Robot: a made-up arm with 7 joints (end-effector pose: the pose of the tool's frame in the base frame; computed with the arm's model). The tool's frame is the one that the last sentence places. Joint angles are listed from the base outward.
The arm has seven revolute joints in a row. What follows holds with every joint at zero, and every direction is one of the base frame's.
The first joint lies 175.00 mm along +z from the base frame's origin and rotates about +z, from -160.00 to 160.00 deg.
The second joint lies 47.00 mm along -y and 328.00 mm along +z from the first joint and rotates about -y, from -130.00 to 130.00 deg.
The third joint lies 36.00 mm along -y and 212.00 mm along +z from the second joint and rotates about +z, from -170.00 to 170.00 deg.
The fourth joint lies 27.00 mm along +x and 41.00 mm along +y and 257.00 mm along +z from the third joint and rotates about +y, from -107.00 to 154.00 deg.
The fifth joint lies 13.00 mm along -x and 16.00 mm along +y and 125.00 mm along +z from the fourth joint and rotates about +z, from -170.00 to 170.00 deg.
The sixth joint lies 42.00 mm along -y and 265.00 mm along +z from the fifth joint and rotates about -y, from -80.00 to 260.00 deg.
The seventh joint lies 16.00 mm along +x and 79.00 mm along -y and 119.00 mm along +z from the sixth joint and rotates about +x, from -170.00 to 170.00 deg.
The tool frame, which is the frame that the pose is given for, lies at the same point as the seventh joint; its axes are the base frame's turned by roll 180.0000, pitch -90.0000 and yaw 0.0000 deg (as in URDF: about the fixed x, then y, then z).
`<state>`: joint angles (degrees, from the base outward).
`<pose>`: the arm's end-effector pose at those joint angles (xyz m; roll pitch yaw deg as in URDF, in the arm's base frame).
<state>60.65 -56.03 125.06 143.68 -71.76 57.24 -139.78</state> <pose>-0.1979 0.0731 0.8831 174.70 52.13 5.61</pose>
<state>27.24 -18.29 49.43 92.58 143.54 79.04 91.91</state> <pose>0.1304 0.4200 0.7165 94.36 19.59 174.38</pose>
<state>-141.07 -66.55 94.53 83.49 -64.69 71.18 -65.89</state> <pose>-0.2236 -0.6384 0.9024 103.45 -25.88 29.55</pose>
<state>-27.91 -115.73 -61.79 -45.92 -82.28 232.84 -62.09</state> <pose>0.6037 -0.1609 0.3976 117.43 21.40 -96.22</pose>
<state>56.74 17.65 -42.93 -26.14 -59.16 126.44 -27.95</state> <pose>-0.3272 -0.1976 1.1195 -57.52 11.44 83.54</pose>
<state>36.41 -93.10 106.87 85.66 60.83 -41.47 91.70</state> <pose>0.0812 0.5289 0.7032 -59.18 25.01 -155.54</pose>
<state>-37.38 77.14 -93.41 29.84 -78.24 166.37 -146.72</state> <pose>-0.6711 0.3478 0.7471 4.24 2.20 -153.31</pose>
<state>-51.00 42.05 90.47 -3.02 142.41 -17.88 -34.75</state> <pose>-0.5439 0.5700 1.0979 -171.76 -49.56 -166.48</pose>
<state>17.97 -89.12 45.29 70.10 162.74 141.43 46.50</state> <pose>0.3696 0.4039 0.3673 162.00 -36.60 -175.67</pose>
